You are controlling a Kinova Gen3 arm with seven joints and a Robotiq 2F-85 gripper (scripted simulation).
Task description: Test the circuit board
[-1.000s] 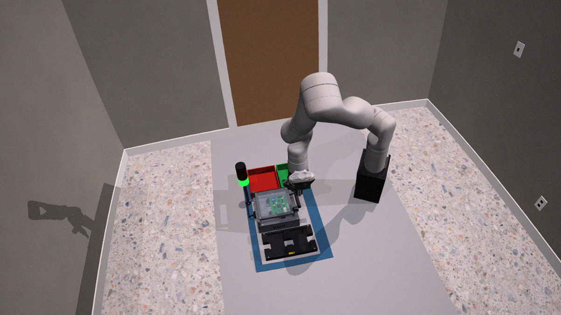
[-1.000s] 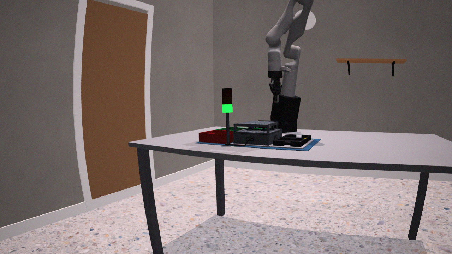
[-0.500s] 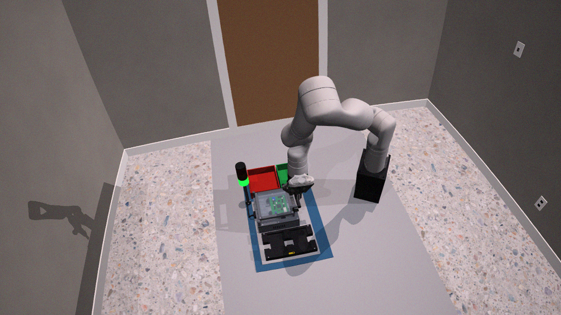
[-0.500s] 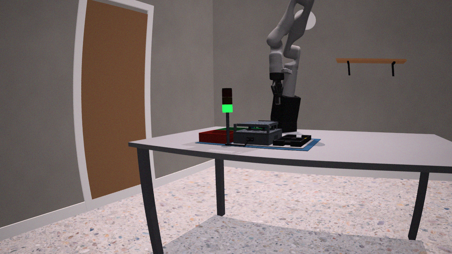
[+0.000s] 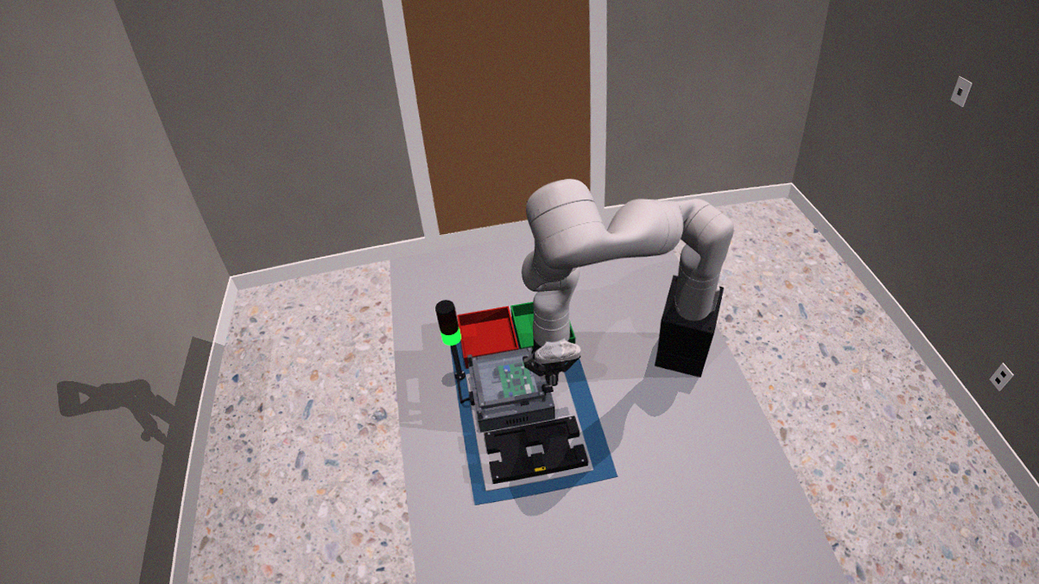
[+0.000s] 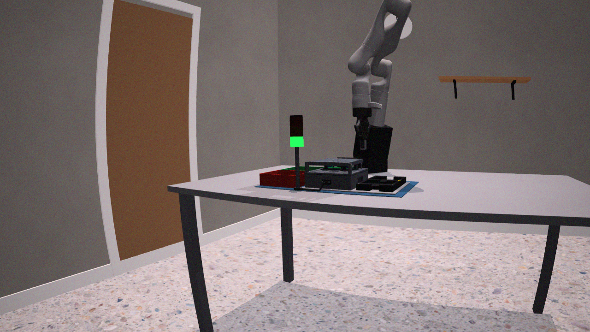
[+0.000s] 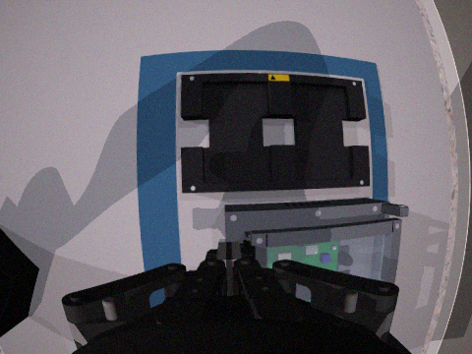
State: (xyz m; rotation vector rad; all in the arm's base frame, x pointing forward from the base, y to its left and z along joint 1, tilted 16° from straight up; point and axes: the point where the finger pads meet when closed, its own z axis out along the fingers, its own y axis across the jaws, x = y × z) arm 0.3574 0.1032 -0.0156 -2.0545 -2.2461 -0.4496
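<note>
Now: hand 60 mm above the latch hook, 10 mm to the left of it and 10 mm short of it. Also, from my hand: green circuit board (80 mm below, 80 mm ahead, 60 mm to the right); green bin (270 mm to the right, 130 mm below); lid (80 mm ahead, 60 mm to the right, 60 mm below).
</note>
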